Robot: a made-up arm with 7 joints. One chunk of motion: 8 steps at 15 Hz.
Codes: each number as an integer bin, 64 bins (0 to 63) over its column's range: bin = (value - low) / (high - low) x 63, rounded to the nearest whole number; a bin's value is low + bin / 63 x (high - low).
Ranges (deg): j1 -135..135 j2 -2.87..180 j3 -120.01..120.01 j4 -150..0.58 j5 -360.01..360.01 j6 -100.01..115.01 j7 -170.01..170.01
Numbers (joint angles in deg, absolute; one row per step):
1: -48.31 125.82 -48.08 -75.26 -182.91 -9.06 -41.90
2: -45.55 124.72 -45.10 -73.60 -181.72 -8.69 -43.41
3: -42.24 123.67 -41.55 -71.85 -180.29 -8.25 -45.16
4: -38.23 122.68 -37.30 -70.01 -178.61 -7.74 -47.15
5: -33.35 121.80 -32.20 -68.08 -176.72 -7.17 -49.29
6: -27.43 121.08 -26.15 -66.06 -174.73 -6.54 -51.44
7: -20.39 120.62 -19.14 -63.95 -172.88 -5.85 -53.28
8: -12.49 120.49 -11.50 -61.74 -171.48 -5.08 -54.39
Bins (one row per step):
1: 20 44 19 31 15 27 24
2: 21 44 20 32 16 27 23
3: 22 44 21 33 16 27 23
4: 23 43 22 33 16 27 23
5: 24 43 23 34 16 27 22
6: 25 43 25 35 16 27 22
7: 27 43 26 36 16 28 22
8: 29 42 28 37 16 28 21

